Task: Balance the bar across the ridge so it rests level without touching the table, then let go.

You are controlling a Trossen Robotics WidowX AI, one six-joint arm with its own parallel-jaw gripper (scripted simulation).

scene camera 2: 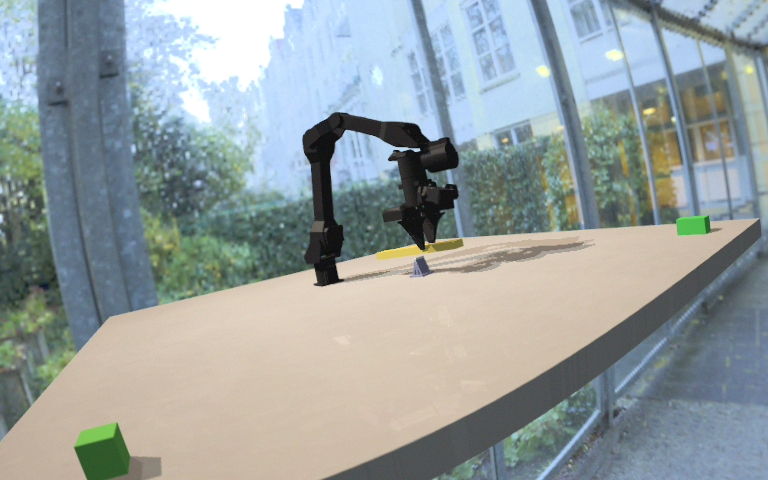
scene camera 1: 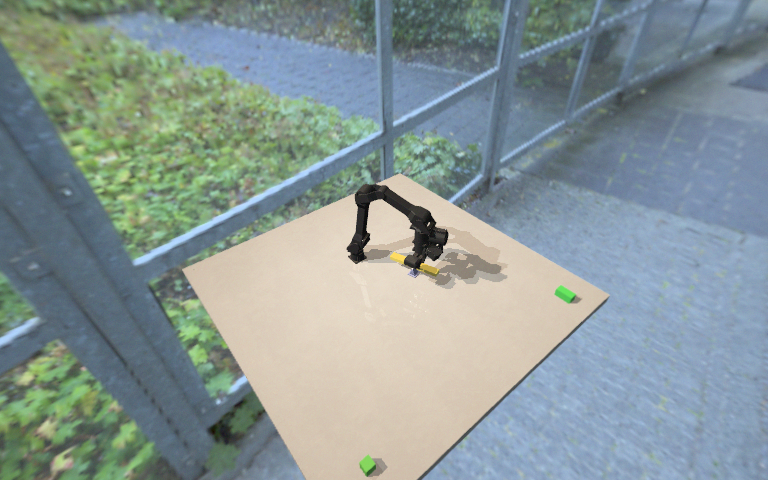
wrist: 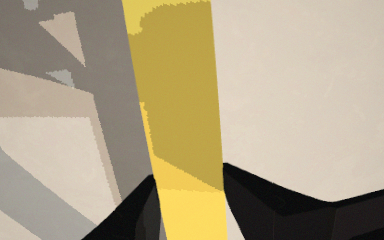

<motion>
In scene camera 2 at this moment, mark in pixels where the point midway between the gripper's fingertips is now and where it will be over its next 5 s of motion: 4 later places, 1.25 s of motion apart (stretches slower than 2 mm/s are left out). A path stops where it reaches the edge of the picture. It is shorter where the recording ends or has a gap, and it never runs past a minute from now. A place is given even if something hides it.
My gripper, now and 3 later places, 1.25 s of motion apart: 427,248; 427,249; 427,250; 420,207
</motion>
